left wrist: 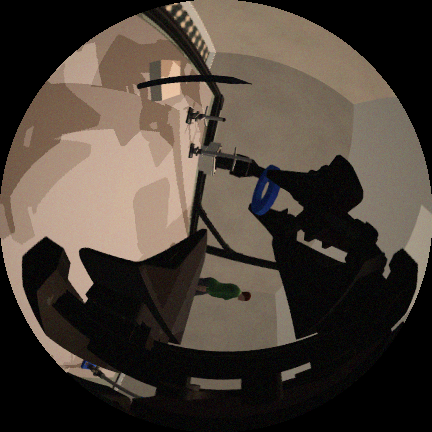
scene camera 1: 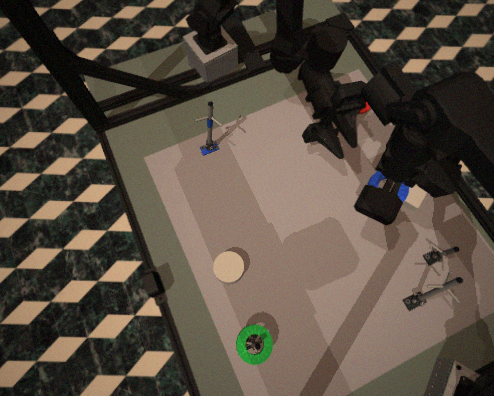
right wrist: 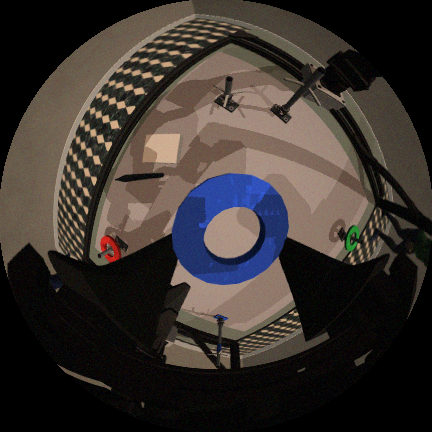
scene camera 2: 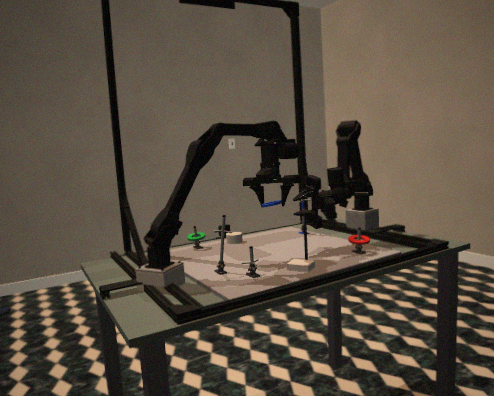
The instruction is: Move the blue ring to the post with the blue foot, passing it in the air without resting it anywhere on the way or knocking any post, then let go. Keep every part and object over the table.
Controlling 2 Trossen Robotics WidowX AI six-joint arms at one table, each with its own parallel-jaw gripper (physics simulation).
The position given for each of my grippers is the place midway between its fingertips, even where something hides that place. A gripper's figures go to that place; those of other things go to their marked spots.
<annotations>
My left gripper [left wrist: 240,236] is 10 cm from the lens. My right gripper [left wrist: 256,191]: 18 cm from the lens. A blue ring [left wrist: 259,205]: 18 cm from the lens. A pale square block [left wrist: 161,68] is 23 cm from the lens. The marked spots on the blue ring and the pale square block are 23 cm apart.
</annotations>
